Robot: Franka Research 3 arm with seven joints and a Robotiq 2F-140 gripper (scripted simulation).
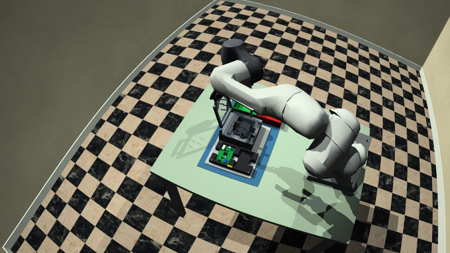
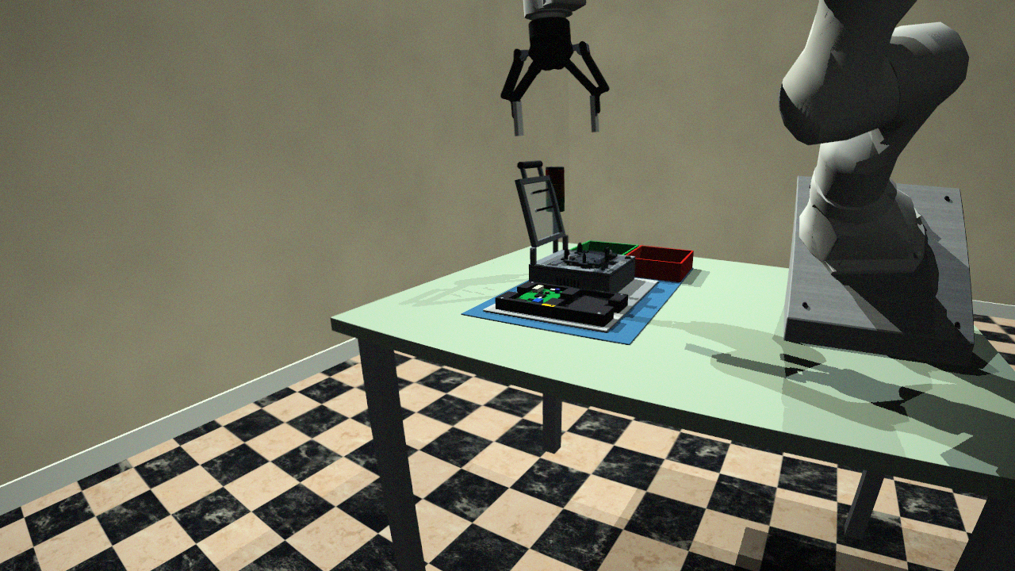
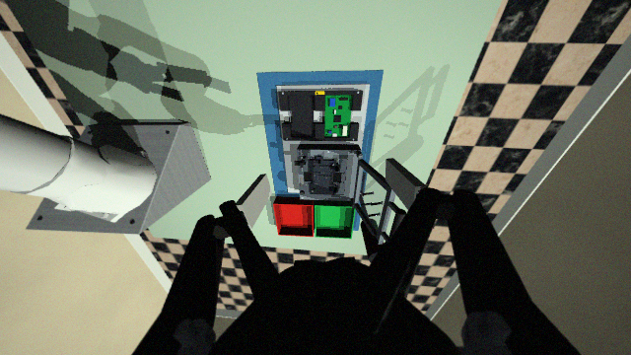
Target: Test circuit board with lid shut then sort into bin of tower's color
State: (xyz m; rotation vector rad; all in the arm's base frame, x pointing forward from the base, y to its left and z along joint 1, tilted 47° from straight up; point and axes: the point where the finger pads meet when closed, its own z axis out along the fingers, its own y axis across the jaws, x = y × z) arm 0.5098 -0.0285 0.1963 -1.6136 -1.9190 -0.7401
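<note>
My gripper is now 30 mm short of the green circuit board, 20 mm to the right of it and 320 mm above it. Round my hand: tester plate: 10 mm behind, 140 mm to the right, 270 mm below; then tester lid: 110 mm ahead, 150 mm to the right, 160 mm below; then green bin: 40 mm ahead, 350 mm to the right, 330 mm below.
</note>
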